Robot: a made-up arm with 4 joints.
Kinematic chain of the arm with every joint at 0, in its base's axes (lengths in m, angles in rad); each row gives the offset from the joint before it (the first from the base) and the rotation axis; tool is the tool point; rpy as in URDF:
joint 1: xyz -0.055 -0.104 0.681 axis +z
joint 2: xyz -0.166 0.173 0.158 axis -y
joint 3: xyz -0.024 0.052 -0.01 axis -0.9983 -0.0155 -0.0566
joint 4: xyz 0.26 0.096 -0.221 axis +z
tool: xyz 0.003 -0.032 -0.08 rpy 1.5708 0 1.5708
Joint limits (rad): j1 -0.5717..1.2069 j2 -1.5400..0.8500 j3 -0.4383..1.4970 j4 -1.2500..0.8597
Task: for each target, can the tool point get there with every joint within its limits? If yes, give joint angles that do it. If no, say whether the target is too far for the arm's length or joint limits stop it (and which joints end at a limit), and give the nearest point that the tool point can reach.
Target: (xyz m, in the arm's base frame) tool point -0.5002 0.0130 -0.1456
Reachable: no: too far | nearest point -0.3972 -0.0141 0.4316 | short by 0.587 m
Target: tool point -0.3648 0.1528 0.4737
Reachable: yes | joints 0.3170 -0.7622 -0.1516 -0.6578
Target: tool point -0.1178 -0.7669 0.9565
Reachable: no: joint limits stop it (at a limit: joint 1, joint 2, joint 4) | nearest point -0.2111 -0.4724 0.6246 | short by 0.453 m
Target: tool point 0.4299 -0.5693 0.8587
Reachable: no: joint limits stop it (at a limit: joint 1, joint 4) | nearest point 0.1605 -0.1657 0.8481 | short by 0.485 m
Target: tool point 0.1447 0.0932 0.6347
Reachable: yes | joints -0.0619 0.3658 0.2675 0.5388
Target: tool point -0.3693 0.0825 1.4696
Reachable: no: too far | nearest point -0.3886 0.2279 0.8668 | short by 0.620 m
